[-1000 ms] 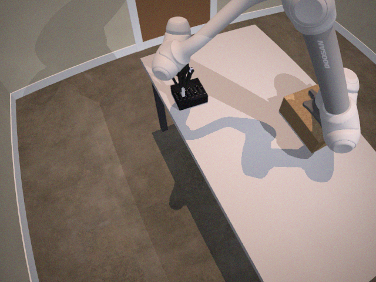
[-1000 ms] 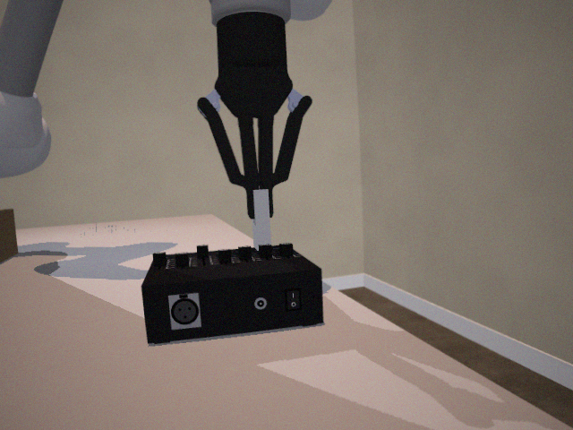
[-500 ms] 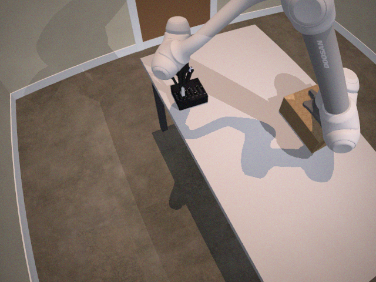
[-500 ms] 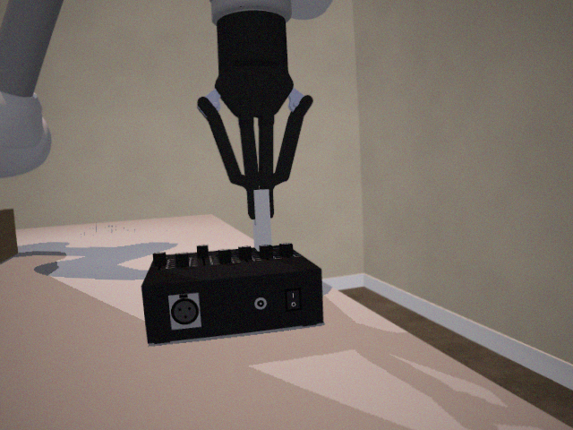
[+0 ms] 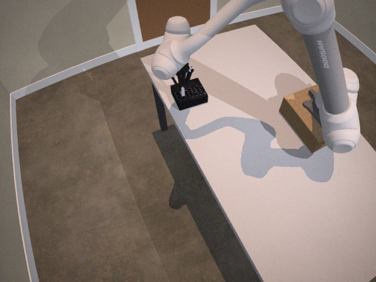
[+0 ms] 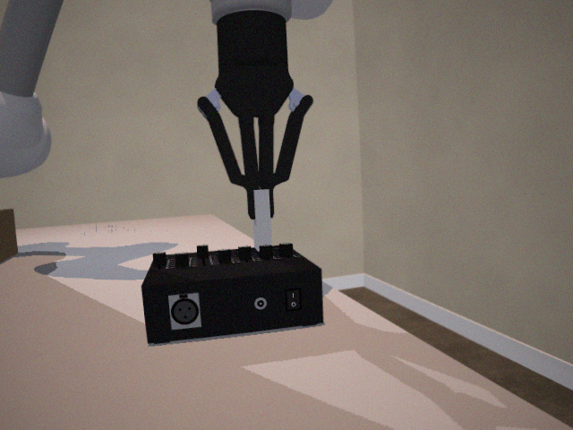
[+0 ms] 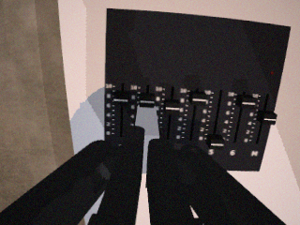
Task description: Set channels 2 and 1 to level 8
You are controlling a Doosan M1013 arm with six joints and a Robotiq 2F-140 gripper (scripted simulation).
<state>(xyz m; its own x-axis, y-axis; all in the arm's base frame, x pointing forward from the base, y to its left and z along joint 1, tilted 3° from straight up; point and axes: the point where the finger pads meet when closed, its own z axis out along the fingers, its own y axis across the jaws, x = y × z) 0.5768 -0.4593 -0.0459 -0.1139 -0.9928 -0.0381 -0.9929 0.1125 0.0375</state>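
The channel 2 fader cap lies 2 cm to the right of my hand and 3 cm below it. From my hand the other things lie so: channel 1 fader cap: 2 cm ahead, 2 cm to the right, 3 cm below; channel 5 fader cap: 6 cm behind, 2 cm to the left, 3 cm below.
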